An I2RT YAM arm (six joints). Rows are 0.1 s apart.
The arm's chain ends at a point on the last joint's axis. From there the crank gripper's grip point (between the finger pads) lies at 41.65 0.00 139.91 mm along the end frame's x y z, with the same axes.
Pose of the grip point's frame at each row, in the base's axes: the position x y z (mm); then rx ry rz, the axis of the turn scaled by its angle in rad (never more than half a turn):
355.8 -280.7 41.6 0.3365 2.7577 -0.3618
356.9 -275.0 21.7 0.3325 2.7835 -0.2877
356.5 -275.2 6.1 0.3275 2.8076 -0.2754
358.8 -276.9 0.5 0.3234 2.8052 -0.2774
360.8 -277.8 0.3 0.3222 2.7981 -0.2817
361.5 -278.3 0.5 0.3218 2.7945 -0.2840
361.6 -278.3 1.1 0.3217 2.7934 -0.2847
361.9 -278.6 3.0 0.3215 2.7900 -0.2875
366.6 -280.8 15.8 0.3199 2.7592 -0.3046
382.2 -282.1 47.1 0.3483 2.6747 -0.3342
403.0 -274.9 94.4 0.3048 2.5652 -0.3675
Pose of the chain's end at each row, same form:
352.2 -248.3 183.9 0.3365 2.7577 -0.3618
354.6 -250.4 165.6 0.3325 2.7835 -0.2877
357.2 -252.3 150.3 0.3275 2.8076 -0.2754
359.1 -253.6 144.6 0.3234 2.8052 -0.2774
360.2 -253.9 144.3 0.3222 2.7981 -0.2817
360.4 -254.1 144.5 0.3218 2.7945 -0.2840
360.4 -254.0 145.0 0.3217 2.7934 -0.2847
360.3 -254.0 146.9 0.3215 2.7900 -0.2875
361.1 -253.7 159.1 0.3199 2.7592 -0.3046
366.5 -250.3 188.7 0.3483 2.6747 -0.3342
372.3 -236.5 231.8 0.3048 2.5652 -0.3675

